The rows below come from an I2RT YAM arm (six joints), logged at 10 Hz.
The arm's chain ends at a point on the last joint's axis. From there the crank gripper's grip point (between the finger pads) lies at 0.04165 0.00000 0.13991 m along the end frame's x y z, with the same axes.
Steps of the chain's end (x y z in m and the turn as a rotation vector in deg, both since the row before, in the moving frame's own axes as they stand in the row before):
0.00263, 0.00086, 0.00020, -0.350, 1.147, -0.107
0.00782, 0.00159, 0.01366, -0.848, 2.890, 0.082
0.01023, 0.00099, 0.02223, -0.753, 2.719, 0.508
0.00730, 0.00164, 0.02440, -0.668, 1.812, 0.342
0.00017, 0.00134, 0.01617, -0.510, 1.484, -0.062
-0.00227, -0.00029, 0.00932, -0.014, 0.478, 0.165
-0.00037, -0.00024, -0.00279, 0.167, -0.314, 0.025
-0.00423, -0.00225, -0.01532, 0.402, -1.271, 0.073
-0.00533, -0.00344, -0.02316, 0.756, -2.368, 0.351
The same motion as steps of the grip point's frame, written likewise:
0.00542, 0.00163, -0.00066, -0.350, 1.147, -0.107
0.01482, 0.00371, 0.01137, -0.848, 2.890, 0.082
0.01681, 0.00321, 0.02008, -0.753, 2.719, 0.508
0.01170, 0.00352, 0.02300, -0.668, 1.812, 0.342
0.00378, 0.00253, 0.01504, -0.510, 1.484, -0.062
-0.00110, -0.00013, 0.00897, -0.014, 0.478, 0.165
-0.00114, -0.00063, -0.00256, 0.167, -0.314, 0.025
-0.00734, -0.00318, -0.01443, 0.402, -1.271, 0.073
-0.01114, -0.00506, -0.02157, 0.756, -2.368, 0.351

